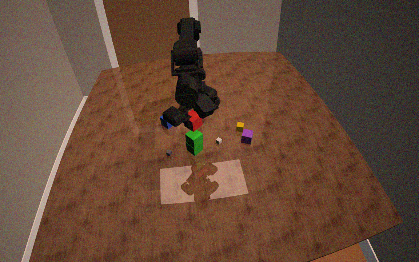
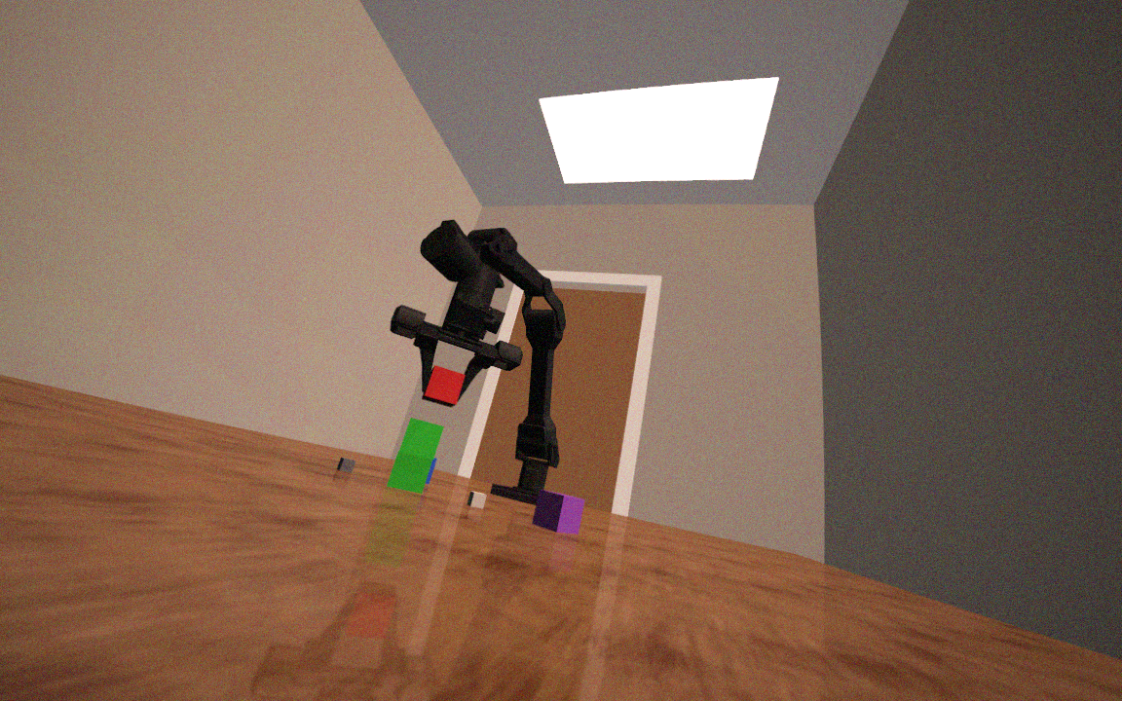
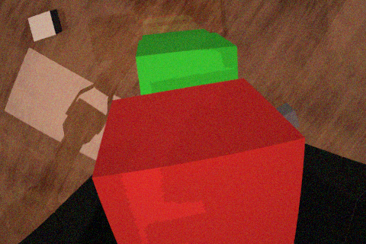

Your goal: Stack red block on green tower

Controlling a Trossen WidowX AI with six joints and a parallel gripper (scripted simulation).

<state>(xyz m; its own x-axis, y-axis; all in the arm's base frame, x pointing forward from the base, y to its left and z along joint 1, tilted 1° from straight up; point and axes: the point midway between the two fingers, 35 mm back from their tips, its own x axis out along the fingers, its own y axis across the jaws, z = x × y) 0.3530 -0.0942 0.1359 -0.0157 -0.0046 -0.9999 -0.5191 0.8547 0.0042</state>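
My gripper tip is now 120 mm above the small white cube and 90 mm to the right of it. From my gripper tip the other things lie so: red block (10 mm above); then small grey cube (120 mm below, 100 mm to the right); then blue cube (170 mm behind, 100 mm below, 80 mm to the right).
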